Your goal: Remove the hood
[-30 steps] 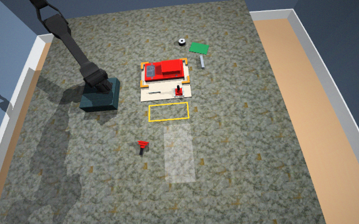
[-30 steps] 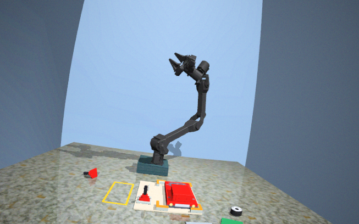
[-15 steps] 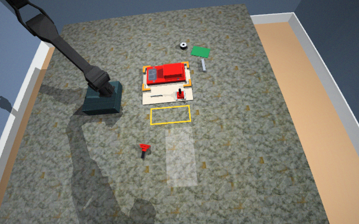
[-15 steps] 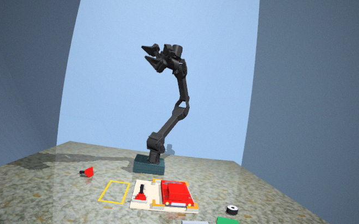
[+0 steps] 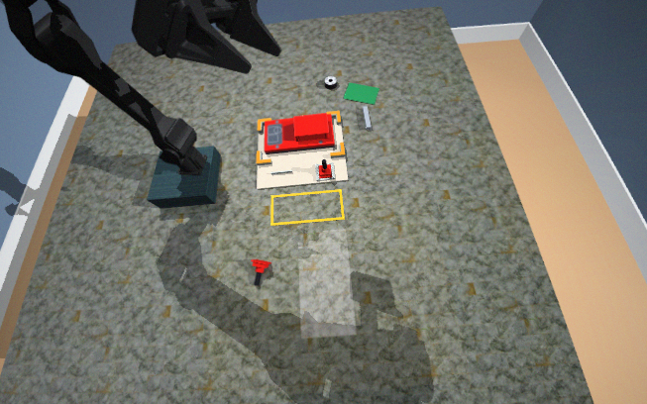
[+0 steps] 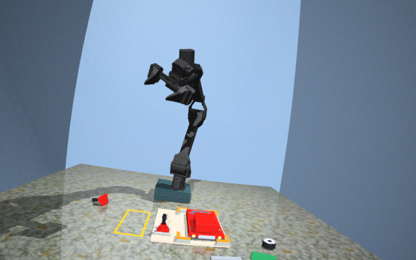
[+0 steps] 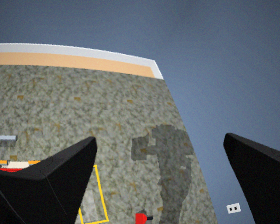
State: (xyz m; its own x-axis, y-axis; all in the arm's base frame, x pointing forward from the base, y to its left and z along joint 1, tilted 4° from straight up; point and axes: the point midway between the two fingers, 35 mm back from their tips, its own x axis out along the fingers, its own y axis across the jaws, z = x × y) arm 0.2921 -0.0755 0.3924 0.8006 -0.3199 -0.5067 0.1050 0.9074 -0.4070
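The red hood lies 390 mm below my gripper tip, 210 mm to the left of it and 10 mm behind it. Round my gripper tip: black wheel (420 mm to the left, 420 mm below, 20 mm ahead); grey bar (420 mm below, 280 mm to the left, 140 mm ahead); green block (430 mm below, 390 mm to the left, 120 mm ahead).
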